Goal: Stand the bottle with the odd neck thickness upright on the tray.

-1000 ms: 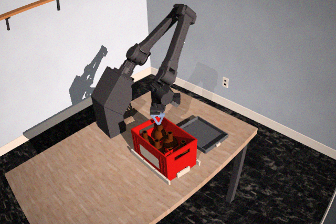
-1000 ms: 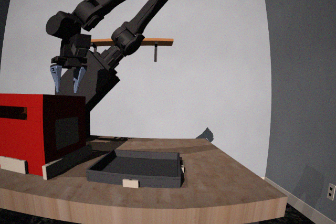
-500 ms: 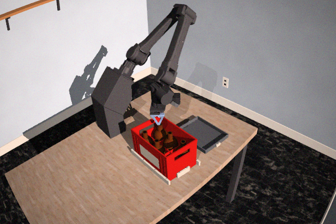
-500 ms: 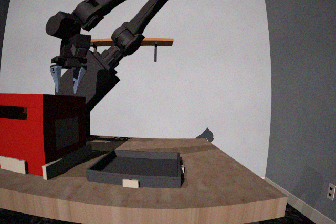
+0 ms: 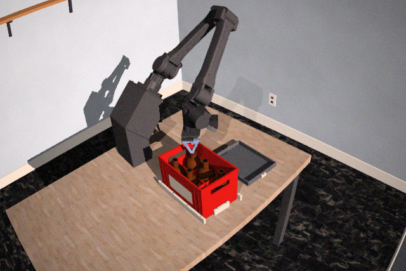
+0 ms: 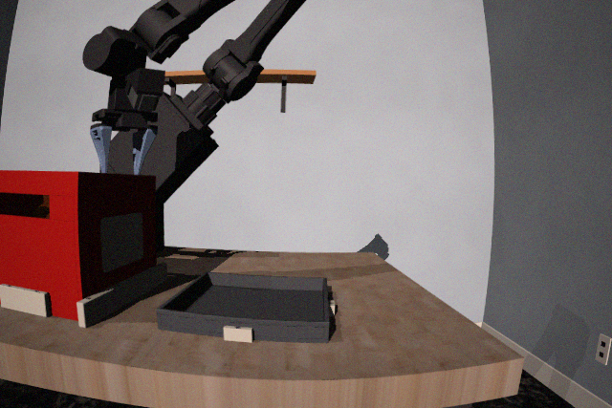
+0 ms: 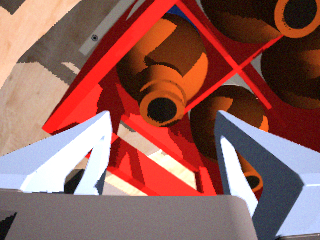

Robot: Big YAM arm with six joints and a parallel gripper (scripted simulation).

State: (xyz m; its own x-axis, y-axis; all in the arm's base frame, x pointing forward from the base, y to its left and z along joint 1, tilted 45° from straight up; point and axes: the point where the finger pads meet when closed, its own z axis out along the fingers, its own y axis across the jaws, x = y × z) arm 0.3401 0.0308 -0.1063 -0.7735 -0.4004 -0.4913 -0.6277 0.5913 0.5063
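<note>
My hand is 80 mm short of the red crate, 60 mm to the left of it and 100 mm above it. Also, from my hand: dark grey tray: 100 mm ahead, 220 mm to the left, 170 mm below.
</note>
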